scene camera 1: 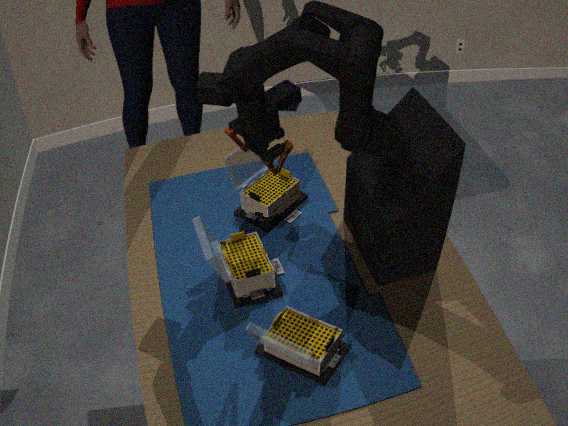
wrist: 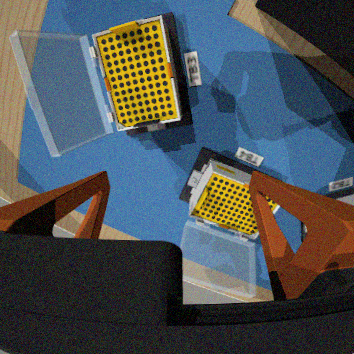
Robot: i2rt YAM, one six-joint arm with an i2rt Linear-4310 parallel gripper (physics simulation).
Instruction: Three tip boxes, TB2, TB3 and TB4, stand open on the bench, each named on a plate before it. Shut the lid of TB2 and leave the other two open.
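Places are measured from the arm's base along level axes (x back, y right, z up), in metres.
Pixels of known places: gripper, fingertip midpoint: point(scene camera 1: 262, 161) point(wrist: 178, 178); arm's base, origin of the base link: point(scene camera 1: 399, 152).
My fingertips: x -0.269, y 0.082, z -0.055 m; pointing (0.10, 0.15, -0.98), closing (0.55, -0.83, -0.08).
Ahead of a thing's pixels: the offset from my fingertips to its middle. "spot": to the spot under its first point. Level surfaces: height alone.
TB2 {dx +0.032, dy -0.341, dz -0.136 m} point(scene camera 1: 302, 340) is the nearest box in the scene view, its clear lid {spot: dx -0.054, dy -0.380, dz -0.057 m} point(scene camera 1: 255, 331) raised on the left. In the wrist view part of it shows at the right edge with its name plate {spot: dx +0.074, dy -0.290, dz -0.198 m} point(wrist: 341, 184). TB4 {dx -0.055, dy -0.127, dz -0.136 m} point(scene camera 1: 247, 262) point(wrist: 227, 202) is the middle box and TB3 {dx +0.021, dy +0.088, dz -0.136 m} point(scene camera 1: 272, 192) point(wrist: 137, 75) the far one. Both lids stand open: TB4's lid {dx -0.120, dy -0.141, dz -0.095 m} point(scene camera 1: 206, 245) point(wrist: 220, 257) and TB3's lid {spot: dx -0.029, dy +0.140, dz -0.099 m} point(wrist: 65, 92). My gripper point(scene camera 1: 260, 160) point(wrist: 178, 178) is open and empty, high over the far part of the bench; in the scene view a finger overlaps TB3's back rim.
A blue mat {dz -0.200 m} point(scene camera 1: 185, 210) lies under the boxes on the wooden bench {dz -0.203 m} point(scene camera 1: 137, 200). The dark robot base point(scene camera 1: 400, 200) stands at the bench's right side. A person point(scene camera 1: 155, 55) stands behind the far end. TB3 and TB4 stand between my gripper and TB2.
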